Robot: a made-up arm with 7 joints.
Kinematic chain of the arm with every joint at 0, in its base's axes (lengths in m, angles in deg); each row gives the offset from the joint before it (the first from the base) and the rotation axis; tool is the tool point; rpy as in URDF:
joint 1: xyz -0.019 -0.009 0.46 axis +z
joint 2: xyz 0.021 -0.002 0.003 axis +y
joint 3: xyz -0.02 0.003 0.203 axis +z
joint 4: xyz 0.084 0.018 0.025 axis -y
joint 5: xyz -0.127 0 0.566 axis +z
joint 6: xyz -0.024 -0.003 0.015 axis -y
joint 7: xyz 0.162 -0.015 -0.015 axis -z
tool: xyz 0.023 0.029 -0.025 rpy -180 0 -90
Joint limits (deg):
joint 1: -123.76..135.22
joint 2: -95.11..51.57
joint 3: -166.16..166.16
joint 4: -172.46..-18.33
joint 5: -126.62..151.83
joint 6: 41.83..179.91
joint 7: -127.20..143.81
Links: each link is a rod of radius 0.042 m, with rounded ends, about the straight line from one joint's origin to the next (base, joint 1, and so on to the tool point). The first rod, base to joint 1, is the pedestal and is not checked.
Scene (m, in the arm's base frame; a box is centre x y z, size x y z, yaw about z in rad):
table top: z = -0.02
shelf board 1: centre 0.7 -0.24 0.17 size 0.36 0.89 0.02 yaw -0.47
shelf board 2: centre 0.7 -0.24 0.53 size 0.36 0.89 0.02 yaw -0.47
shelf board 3: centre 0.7 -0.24 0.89 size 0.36 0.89 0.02 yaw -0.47
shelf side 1: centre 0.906 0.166 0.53 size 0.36 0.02 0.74 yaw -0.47
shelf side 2: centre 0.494 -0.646 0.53 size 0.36 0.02 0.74 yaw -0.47
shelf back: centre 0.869 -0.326 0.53 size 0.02 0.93 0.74 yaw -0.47
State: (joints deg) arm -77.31 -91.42 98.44 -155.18 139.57 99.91 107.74
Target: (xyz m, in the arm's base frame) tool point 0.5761 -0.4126 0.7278
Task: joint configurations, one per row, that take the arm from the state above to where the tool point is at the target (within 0.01 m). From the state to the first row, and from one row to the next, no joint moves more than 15 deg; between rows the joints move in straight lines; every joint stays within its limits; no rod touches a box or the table.
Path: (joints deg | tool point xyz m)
1: -71.75 -87.76 99.22 -158.47 141.35 114.36 108.52 | 0.5129 -0.3406 0.3426
2: -66.19 -84.10 100.00 -161.76 143.12 128.82 109.30 | 0.4774 -0.3251 0.3436
3: -60.63 -80.43 100.79 -165.05 144.90 143.27 110.09 | 0.4365 -0.3054 0.3425
4: -55.06 -76.77 101.57 -168.35 146.68 157.73 110.87 | 0.3920 -0.2814 0.3407
5: -49.50 -73.11 102.35 -171.64 148.45 172.18 111.65 | 0.3456 -0.2531 0.3389
6: -55.64 -78.61 90.78 -166.23 147.03 172.00 109.32 | 0.3699 -0.2678 0.4068
7: -61.78 -84.11 79.22 -160.82 145.61 171.82 106.99 | 0.3801 -0.2839 0.4988
8: -67.92 -89.61 67.65 -155.41 144.18 171.64 104.66 | 0.3677 -0.2935 0.6090
9: -74.05 -95.11 56.08 -150.00 142.76 171.46 102.33 | 0.3289 -0.2869 0.7278
10: -80.71 -93.82 57.59 -145.68 142.23 156.79 101.84 | 0.3777 -0.3186 0.7480
11: -87.36 -92.54 59.11 -141.36 141.69 142.12 101.35 | 0.4299 -0.3468 0.7589
12: -94.01 -91.25 60.62 -137.04 141.16 127.45 100.86 | 0.4825 -0.3718 0.7592
13: -100.67 -89.96 62.13 -132.72 140.62 112.78 100.37 | 0.5322 -0.3939 0.7485
14: -107.32 -88.68 63.64 -128.40 140.09 98.11 99.88 | 0.5761 -0.4126 0.7278

